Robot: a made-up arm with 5 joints.
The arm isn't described. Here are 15 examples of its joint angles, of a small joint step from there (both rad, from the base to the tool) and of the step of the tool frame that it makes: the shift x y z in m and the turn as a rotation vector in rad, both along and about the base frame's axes.
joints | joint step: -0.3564 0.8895 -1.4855 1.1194 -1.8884 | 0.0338 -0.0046 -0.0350 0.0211 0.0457
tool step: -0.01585 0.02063 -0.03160 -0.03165 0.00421 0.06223
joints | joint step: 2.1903 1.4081 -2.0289 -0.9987 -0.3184 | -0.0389 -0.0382 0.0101 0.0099 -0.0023
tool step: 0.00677 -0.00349 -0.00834 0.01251 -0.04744 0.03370
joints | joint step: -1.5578 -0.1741 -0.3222 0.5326 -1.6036 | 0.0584 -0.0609 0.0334 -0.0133 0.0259
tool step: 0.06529 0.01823 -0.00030 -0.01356 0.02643 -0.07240
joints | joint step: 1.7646 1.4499 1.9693 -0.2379 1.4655 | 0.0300 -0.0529 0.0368 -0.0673 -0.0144
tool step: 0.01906 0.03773 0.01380 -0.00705 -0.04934 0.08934
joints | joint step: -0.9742 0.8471 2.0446 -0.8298 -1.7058 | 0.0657 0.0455 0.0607 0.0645 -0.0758
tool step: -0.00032 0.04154 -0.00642 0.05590 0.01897 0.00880
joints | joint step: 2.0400 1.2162 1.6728 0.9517 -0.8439 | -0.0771 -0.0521 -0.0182 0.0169 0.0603
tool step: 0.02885 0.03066 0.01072 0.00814 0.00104 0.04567
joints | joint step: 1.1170 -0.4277 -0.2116 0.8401 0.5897 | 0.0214 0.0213 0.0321 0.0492 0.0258
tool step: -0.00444 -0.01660 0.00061 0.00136 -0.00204 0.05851
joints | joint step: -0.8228 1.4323 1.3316 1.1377 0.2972 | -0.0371 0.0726 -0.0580 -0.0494 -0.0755
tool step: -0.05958 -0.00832 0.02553 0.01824 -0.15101 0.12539
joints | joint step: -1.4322 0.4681 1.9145 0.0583 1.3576 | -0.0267 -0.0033 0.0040 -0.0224 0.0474
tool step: -0.00467 -0.00820 -0.01524 0.02327 -0.01969 0.00228
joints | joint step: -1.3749 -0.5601 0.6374 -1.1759 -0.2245 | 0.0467 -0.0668 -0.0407 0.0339 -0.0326
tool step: 0.05505 0.04401 0.04795 0.00807 0.08001 -0.07133
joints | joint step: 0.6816 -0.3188 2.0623 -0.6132 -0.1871 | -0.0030 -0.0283 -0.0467 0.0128 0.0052
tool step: 0.01825 0.01389 0.01128 -0.03483 0.03588 -0.01099
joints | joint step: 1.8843 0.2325 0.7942 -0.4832 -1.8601 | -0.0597 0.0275 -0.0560 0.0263 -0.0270
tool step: 0.01448 -0.01161 -0.00724 0.00572 -0.00550 -0.03083
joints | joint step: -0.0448 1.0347 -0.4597 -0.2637 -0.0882 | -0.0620 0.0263 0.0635 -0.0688 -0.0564
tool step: -0.04232 -0.09689 0.06723 0.14595 -0.04851 -0.07007
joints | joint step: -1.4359 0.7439 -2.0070 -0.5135 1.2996 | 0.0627 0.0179 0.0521 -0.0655 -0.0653
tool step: 0.02330 0.02444 0.05739 0.11578 0.10667 -0.05421
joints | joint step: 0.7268 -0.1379 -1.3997 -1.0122 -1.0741 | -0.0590 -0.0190 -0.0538 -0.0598 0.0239
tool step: 0.01532 -0.03389 0.02935 -0.03824 -0.01100 -0.02411
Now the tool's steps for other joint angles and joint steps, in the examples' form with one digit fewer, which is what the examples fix.
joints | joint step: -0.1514 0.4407 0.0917 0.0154 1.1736 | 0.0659 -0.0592 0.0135 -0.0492 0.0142
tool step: 0.0152 0.0022 -0.0547 -0.0239 0.0521 -0.0051
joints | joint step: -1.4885 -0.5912 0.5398 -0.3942 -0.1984 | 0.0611 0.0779 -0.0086 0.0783 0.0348
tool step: 0.0256 -0.0042 0.0406 0.0511 0.0381 -0.0253
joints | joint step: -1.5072 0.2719 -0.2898 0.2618 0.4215 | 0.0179 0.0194 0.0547 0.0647 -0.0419
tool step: 0.0002 -0.0008 0.0005 0.0093 -0.0363 -0.0033
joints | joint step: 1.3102 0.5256 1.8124 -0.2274 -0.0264 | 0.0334 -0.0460 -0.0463 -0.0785 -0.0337
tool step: -0.0185 -0.0116 0.0125 0.0978 0.0211 0.0968
